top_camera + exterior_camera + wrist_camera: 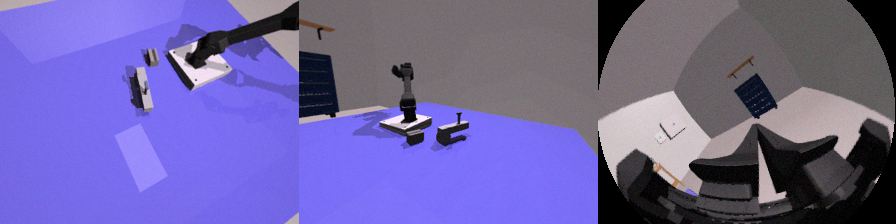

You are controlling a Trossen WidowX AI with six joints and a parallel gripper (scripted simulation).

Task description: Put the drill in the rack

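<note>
Now: the small dark key 860 mm ahead of my gripper tip, 300 mm to the right of it and 210 mm below it. Also, from my gripper tip: grey rack: 730 mm ahead, 460 mm to the right, 280 mm below; grey holder block: 850 mm ahead, 330 mm to the right, 260 mm below; tan drill: 850 mm ahead, 350 mm to the right, 250 mm below.
</note>
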